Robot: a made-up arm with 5 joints.
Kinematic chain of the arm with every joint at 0, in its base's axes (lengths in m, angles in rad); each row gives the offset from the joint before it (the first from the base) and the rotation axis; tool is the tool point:
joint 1: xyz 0 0 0.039 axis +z
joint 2: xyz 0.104 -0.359 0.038 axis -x
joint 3: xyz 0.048 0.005 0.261 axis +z
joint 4: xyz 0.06 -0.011 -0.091 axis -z
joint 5: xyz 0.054 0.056 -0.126 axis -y
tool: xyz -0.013 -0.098 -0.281
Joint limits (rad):
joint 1: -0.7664..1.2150
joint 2: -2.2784..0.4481
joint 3: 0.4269..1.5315
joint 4: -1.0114..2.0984
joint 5: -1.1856..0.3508
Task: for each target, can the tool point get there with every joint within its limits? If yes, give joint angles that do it. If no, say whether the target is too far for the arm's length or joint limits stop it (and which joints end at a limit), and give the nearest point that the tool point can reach.
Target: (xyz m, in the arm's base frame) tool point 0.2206 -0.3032 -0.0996
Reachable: yes | joints 0.2465 -0.6261 1.0998 0.1225 -0.7655
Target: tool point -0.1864 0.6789 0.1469
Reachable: no: joint limits stop it (at a limit: joint 1, joint 5) | nearest point 0.1866 0.2462 0.1015 | short by 0.573 m
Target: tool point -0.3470 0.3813 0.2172
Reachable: no: joint limits stop it (at a limit: joint 1, joint 3, joint 5) | nearest point 0.1188 0.1541 0.1287 | short by 0.526 m
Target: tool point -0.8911 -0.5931 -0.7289
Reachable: no: too far | nearest point -0.2501 -0.4839 -0.1145 | short by 0.895 m
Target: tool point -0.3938 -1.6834 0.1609
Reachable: no: too far | nearest point -0.1375 -0.5878 0.0904 | short by 1.127 m
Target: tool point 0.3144 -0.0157 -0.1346
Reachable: yes | joints 1.0019 -0.2877 0.9663 1.4885 -0.2229
